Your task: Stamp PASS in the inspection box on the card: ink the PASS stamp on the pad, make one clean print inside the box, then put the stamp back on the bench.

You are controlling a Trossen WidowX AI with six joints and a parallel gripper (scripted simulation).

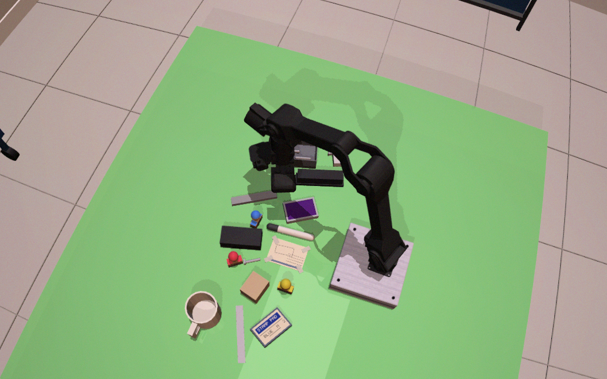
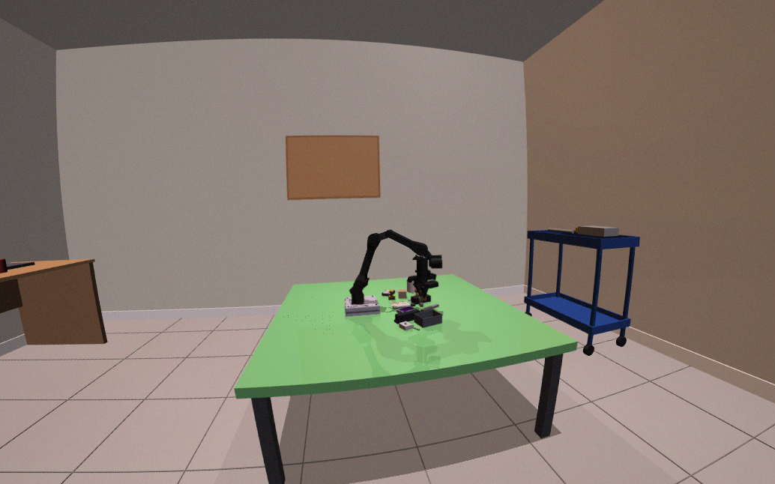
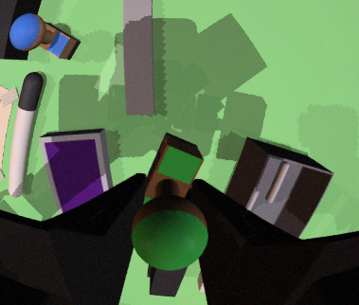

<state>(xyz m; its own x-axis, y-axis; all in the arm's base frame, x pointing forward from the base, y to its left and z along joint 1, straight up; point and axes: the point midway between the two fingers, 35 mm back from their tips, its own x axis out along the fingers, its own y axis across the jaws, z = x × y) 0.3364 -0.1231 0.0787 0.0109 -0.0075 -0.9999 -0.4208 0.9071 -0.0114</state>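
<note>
The purple ink pad lies 80 mm behind my gripper tip, 50 mm to the left of it and 90 mm below it. Also, from my gripper tip: long black block (90 mm behind, 60 mm to the right, 80 mm below); then green-knobbed PASS stamp (right at my gripper tip); then dark tray (120 mm to the right, 80 mm below).
</note>
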